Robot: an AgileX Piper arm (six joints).
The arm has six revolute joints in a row. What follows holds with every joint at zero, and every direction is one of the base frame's.
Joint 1 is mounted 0.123 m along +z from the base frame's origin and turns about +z.
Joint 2 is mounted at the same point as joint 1 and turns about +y.
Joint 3 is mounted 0.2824 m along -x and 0.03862 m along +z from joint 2 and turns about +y.
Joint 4 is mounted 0.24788 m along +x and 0.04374 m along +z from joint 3 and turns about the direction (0.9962, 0, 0.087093).
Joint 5 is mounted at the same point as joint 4 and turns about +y.
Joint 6 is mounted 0.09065 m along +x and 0.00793 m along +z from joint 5 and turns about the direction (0.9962, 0, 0.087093).
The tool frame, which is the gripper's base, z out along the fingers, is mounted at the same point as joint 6; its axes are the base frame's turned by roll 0, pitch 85 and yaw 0 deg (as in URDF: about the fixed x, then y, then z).
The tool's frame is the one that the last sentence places.
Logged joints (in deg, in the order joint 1, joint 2, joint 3, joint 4, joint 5, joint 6), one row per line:
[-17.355 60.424 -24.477 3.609 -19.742 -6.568]
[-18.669 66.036 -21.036 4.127 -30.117 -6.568]
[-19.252 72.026 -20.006 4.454 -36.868 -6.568]
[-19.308 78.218 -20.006 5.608 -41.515 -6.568]
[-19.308 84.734 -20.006 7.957 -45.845 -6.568]
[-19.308 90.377 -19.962 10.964 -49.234 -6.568]
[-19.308 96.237 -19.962 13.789 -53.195 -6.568]
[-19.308 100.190 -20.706 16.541 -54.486 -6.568]
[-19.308 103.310 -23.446 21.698 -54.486 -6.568]
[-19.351 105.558 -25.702 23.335 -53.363 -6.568]
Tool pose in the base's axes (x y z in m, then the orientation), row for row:
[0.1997 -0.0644 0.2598 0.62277 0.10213 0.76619 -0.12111]
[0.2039 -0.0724 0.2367 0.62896 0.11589 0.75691 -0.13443]
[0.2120 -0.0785 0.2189 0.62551 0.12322 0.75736 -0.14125]
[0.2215 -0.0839 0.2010 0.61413 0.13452 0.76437 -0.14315]
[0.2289 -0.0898 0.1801 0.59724 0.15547 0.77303 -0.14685]
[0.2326 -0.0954 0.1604 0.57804 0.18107 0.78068 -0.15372]
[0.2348 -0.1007 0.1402 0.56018 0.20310 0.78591 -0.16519]
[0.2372 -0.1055 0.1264 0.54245 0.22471 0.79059 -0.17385]
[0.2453 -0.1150 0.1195 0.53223 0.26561 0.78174 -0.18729]
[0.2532 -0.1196 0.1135 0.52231 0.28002 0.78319 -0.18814]
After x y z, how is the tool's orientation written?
As a quaternion, w x y z.
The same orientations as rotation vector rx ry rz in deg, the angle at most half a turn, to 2 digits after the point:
[13.44 100.83 -15.94]
[15.21 99.36 -17.65]
[16.20 99.56 -18.57]
[17.76 100.94 -18.90]
[20.67 102.79 -19.53]
[24.27 104.64 -20.60]
[27.43 106.13 -22.31]
[30.57 107.56 -23.65]
[36.30 106.82 -25.59]
[38.43 107.48 -25.82]

